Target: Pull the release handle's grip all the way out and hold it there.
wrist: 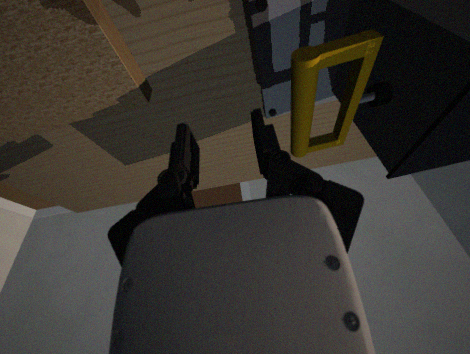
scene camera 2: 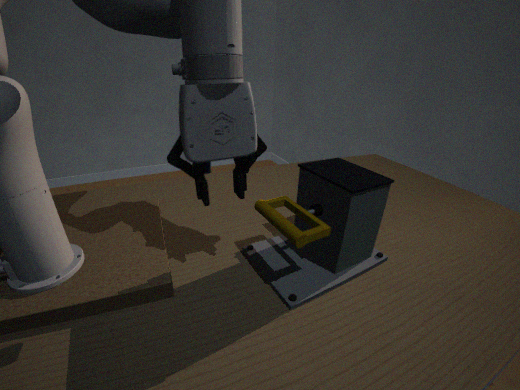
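The release handle [scene camera 2: 277, 218] [wrist: 303, 102] is a yellow rectangular frame with a thick round grip bar on the side away from the box. A short metal rod [scene camera 2: 312, 211] [wrist: 367, 97] joins it to the face of a dark grey box [scene camera 2: 362, 227] [wrist: 425, 100]; a short length of rod shows. My gripper [scene camera 2: 223, 199] [wrist: 222, 130] is open, fingers pointing down, with nothing between them. In the scene view it hangs to the left of the handle and a little higher, apart from it. In the wrist view the handle is to the right of the right-hand finger.
The box stands on a grey base plate [scene camera 2: 314, 287] [wrist: 280, 102] with dark bolts at its corners, on a wooden table [scene camera 2: 425, 310]. The arm's base stands on a raised wooden board [scene camera 2: 120, 270] [wrist: 50, 65] at the left. Walls rise behind.
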